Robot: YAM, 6 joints.
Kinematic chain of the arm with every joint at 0, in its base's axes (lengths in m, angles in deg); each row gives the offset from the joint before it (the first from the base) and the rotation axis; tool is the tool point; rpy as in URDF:
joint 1: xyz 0 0 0.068 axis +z
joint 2: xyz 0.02 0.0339 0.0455 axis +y
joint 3: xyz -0.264 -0.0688 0 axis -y
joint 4: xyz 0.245 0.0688 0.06 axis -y
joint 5: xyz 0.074 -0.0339 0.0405 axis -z
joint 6: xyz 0.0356 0 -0.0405 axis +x
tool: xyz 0 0 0 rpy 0 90 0
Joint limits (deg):
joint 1: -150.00..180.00
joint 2: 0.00..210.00
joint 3: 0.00..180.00
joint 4: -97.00..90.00
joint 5: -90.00..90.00
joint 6: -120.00..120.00
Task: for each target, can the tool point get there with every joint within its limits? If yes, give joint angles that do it. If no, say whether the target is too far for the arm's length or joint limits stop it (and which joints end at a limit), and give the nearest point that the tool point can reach.
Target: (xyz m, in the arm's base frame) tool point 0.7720 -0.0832 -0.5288
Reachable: no: too far | nearest point 0.5058 -0.0545 -0.2700 | short by 0.372 m
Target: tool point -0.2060 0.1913 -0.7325
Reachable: no: too far | nearest point -0.1942 0.1804 -0.3800 | short by 0.353 m
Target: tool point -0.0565 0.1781 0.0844
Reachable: yes | joints 98.71 87.24 20.46 -7.55 -54.23 64.23
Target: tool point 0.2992 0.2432 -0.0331
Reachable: yes | joints 44.23 144.69 64.44 25.48 75.09 -59.91
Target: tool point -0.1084 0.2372 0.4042
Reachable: yes | joints 108.33 78.68 89.48 -60.61 -52.76 -73.00
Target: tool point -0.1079 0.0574 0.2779
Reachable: yes | joints 146.58 33.02 39.11 -43.32 -18.84 -60.48
